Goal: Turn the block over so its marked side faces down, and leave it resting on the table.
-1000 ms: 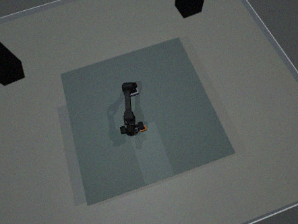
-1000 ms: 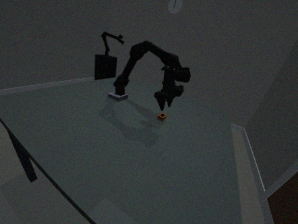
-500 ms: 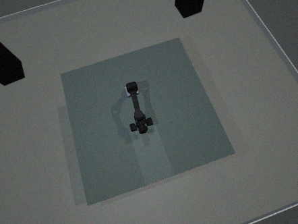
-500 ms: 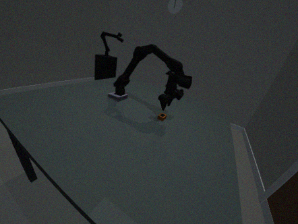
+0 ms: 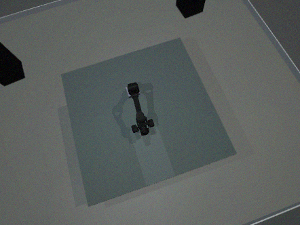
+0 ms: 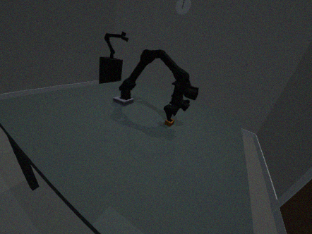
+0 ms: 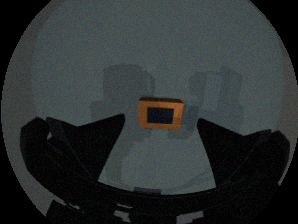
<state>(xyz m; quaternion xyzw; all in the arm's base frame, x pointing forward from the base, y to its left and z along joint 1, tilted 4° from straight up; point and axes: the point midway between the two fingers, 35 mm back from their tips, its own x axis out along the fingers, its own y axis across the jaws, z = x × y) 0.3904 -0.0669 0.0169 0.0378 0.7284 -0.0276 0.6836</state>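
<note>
My gripper tip is now 20 mm above the orange block.
</note>
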